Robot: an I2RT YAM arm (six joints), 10 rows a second.
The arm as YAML. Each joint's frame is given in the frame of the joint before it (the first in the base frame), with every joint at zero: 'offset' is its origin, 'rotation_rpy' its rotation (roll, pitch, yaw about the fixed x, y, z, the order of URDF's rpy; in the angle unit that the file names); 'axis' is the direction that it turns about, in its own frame. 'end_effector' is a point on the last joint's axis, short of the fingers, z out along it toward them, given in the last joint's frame.
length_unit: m
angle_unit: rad
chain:
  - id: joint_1
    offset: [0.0, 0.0, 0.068]
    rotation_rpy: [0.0, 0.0, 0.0]
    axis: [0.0, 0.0, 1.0]
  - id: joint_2
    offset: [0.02, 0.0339, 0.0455]
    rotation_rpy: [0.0, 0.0, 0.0]
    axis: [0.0, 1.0, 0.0]
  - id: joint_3
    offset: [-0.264, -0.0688, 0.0]
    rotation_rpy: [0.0, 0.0, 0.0]
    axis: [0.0, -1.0, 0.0]
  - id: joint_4
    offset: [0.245, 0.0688, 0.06]
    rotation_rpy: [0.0, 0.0, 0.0]
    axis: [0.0, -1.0, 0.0]
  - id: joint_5
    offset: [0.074, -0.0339, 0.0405]
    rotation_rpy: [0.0, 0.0, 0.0]
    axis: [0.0, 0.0, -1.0]
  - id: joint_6
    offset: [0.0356, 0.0, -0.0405]
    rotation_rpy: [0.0, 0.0, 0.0]
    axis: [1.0, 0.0, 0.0]
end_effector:
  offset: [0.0, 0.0, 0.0]
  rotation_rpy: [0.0, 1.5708, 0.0]
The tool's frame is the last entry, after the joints.
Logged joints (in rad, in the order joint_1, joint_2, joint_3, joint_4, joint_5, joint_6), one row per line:
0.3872, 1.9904, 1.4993, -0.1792, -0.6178, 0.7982
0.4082, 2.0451, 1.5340, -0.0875, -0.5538, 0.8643
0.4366, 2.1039, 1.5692, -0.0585, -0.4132, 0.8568
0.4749, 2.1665, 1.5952, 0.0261, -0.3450, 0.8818
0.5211, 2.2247, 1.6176, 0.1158, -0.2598, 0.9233
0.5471, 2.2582, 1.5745, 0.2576, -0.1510, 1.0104
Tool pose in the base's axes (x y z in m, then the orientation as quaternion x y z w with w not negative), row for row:
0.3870, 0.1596, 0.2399, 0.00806, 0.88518, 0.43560, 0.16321
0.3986, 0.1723, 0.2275, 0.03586, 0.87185, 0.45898, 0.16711
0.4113, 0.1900, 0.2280, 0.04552, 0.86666, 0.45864, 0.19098
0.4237, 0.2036, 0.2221, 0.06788, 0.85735, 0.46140, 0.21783
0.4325, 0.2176, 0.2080, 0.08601, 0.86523, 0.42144, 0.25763
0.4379, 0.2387, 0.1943, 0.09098, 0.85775, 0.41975, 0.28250
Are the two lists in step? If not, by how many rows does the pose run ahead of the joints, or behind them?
The pose runs 2 rows behind the joints: the pose in row i belongs to the joints in row i - 2.
